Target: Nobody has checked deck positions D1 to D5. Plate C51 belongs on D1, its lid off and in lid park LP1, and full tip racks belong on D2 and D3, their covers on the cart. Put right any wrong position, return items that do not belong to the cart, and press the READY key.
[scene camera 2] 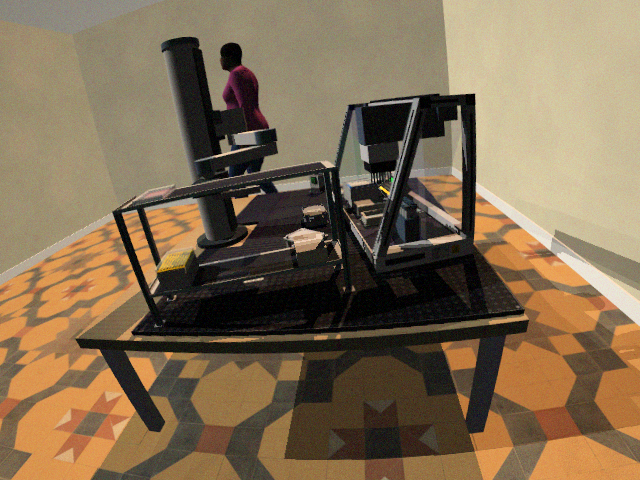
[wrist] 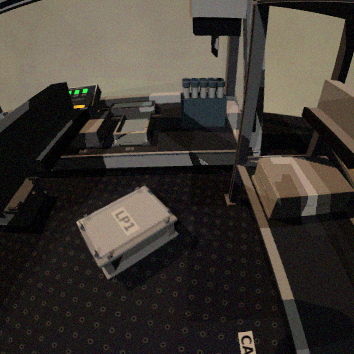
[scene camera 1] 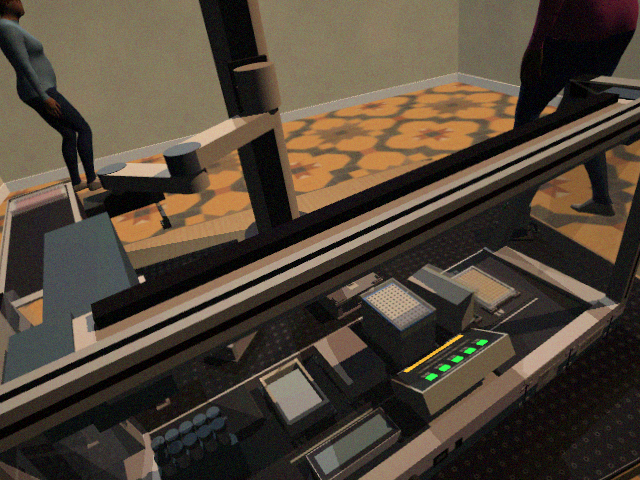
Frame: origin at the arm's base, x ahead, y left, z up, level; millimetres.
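Seen in the pictures: gripper, fingertip midpoint: [scene camera 2: 262, 184] [wrist: 196, 91] [scene camera 1: 138, 235]; arm's base, link origin: [scene camera 2: 222, 238].
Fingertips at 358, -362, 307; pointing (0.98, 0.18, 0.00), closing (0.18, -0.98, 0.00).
Pixels of each thing's top centre, then the offset from my fingertips to it, as dx, dy, dz. "spot": a spot on its surface instead.
- grey block, top centre: [scene camera 1: 441, 282] [scene camera 2: 356, 180] +295, +577, -156
- yellow-topped tip rack, top centre: [scene camera 2: 174, 257] -232, -236, -124
- taped box, top centre: [wrist: 305, 173] [scene camera 2: 308, 241] +146, -142, -153
- blue rack, surface spot: [wrist: 202, 111] spot: +425, +41, -199
- shallow tray, top centre: [scene camera 1: 293, 389] [wrist: 133, 121] [scene camera 2: 378, 212] +370, +217, -212
- deck enclosure's post, surface spot: [wrist: 246, 100] spot: +204, -46, -78
My gripper [scene camera 1: 129, 207] [wrist: 196, 91] is open and empty; its dark fingers frame the wrist view left and right. The lid park LP1 [wrist: 127, 222] [scene camera 2: 313, 214] stands on the mat beyond them; I cannot tell if a clear lid lies on it. In scene camera 1, a tip rack [scene camera 1: 398, 304] with pale tips stands on the deck, beside a grey block [scene camera 1: 445, 297] and a tan-welled plate [scene camera 1: 484, 287]. The console [scene camera 1: 460, 369] [wrist: 82, 97] shows several green lights and an amber bar. A yellow-topped tip rack [scene camera 2: 175, 266] stands on the cart's lower shelf. Deck position labels are unreadable.
A taped box [wrist: 295, 187] [scene camera 2: 309, 249] is on the cart [scene camera 2: 347, 258]. Tubes [wrist: 202, 89] stand in a blue rack [wrist: 202, 111] at the deck's edge, near a shallow tray [wrist: 133, 131] [scene camera 1: 293, 393]. The deck enclosure's post [wrist: 246, 100] rises ahead. Two people stand beyond the table.
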